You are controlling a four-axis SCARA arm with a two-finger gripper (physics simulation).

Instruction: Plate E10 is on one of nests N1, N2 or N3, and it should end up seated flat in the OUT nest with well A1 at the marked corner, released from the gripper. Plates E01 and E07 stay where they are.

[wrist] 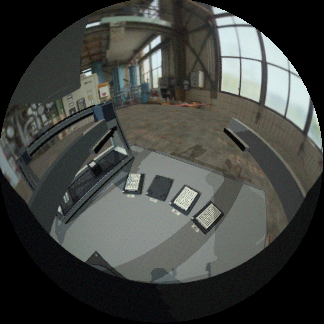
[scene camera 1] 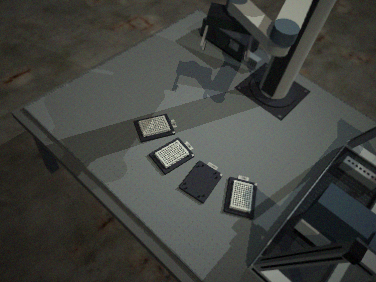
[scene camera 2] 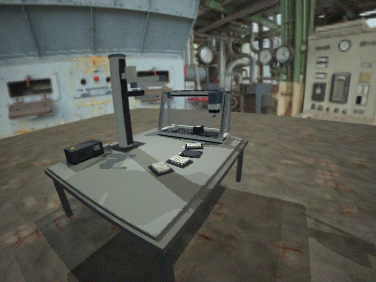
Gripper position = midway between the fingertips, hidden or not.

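An OUT nest (scene camera 1: 201, 181) is there for me to see. So is my own gripper (scene camera 1: 224, 53), which carries nothing, and the wrist view shows me that gripper (wrist: 170, 119) as well.
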